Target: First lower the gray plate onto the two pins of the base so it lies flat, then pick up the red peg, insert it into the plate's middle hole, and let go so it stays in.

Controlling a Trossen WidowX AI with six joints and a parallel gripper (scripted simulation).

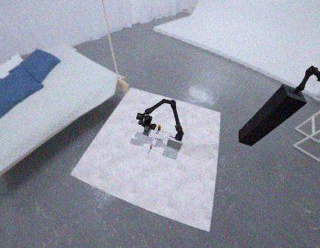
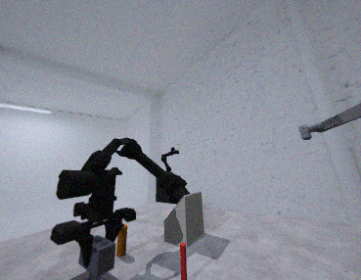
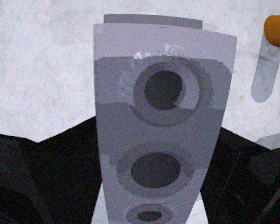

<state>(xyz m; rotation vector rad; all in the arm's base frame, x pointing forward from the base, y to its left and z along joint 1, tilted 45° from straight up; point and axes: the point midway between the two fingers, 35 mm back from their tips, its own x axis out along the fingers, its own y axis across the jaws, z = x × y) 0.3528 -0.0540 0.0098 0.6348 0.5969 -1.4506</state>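
My gripper tip is now 4 cm above the base. From my gripper tip the other things lie so: red peg 12 cm behind, 18 cm to the left, 1 cm below; orange block 11 cm behind, 7 cm to the right, 1 cm below; gray plate 3 cm above.
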